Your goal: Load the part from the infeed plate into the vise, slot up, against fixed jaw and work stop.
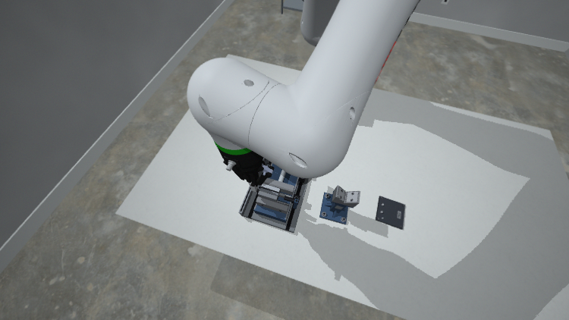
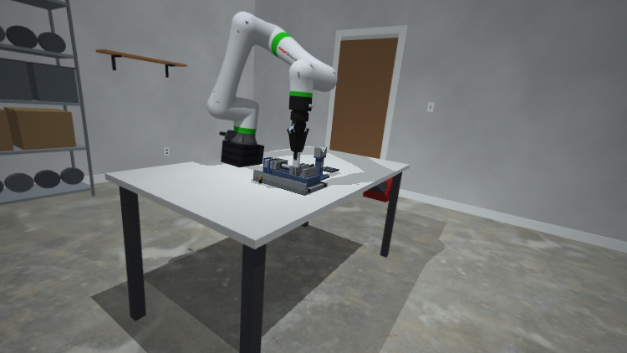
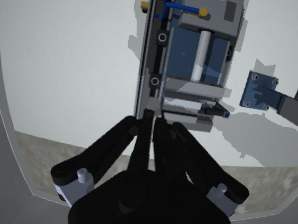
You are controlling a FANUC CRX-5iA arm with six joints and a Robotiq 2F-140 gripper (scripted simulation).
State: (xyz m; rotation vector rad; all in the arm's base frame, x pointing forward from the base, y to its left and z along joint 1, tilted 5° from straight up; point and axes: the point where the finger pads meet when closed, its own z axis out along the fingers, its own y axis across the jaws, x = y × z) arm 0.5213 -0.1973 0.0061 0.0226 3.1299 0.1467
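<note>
The part is 5 cm to the left of my hand and 4 cm below it. Also, from my hand: air cylinder rod: 9 cm behind, 7 cm to the left, 6 cm below; vise: 10 cm below, 7 cm to the left, 7 cm behind; air cylinder: 16 cm behind, 7 cm to the left, 6 cm below.
</note>
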